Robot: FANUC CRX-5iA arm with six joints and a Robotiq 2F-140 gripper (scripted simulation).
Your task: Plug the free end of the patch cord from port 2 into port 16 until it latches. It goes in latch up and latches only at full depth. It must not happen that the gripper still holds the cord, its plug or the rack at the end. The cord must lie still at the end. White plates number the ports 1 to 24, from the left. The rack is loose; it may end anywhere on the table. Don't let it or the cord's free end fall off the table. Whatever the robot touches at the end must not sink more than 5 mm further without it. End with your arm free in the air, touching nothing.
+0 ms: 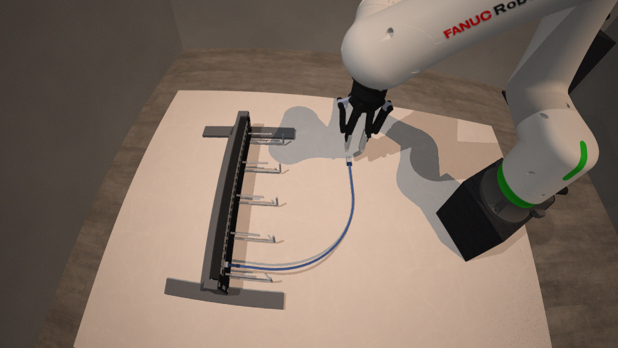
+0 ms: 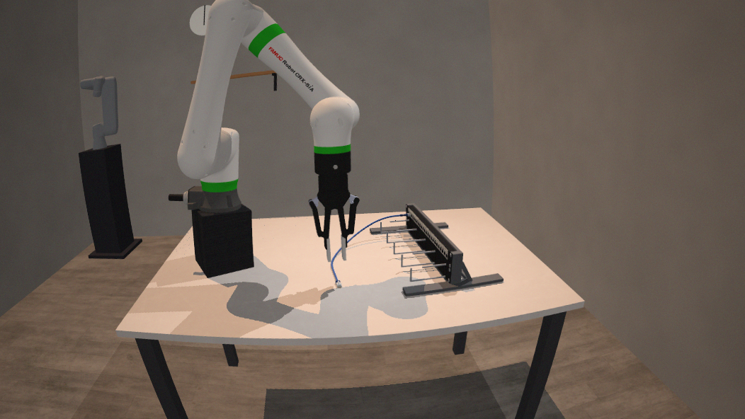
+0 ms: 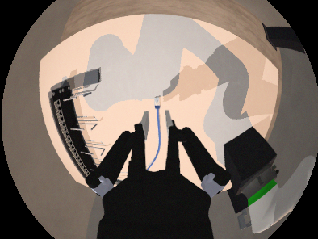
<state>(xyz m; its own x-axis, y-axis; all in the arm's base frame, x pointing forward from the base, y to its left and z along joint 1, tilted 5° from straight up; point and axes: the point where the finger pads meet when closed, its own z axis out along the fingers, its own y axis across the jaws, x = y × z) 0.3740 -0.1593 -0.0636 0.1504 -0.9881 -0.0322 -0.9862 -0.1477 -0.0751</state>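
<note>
The plug is 1 cm to the right of my hand and 10 cm below it.
</note>
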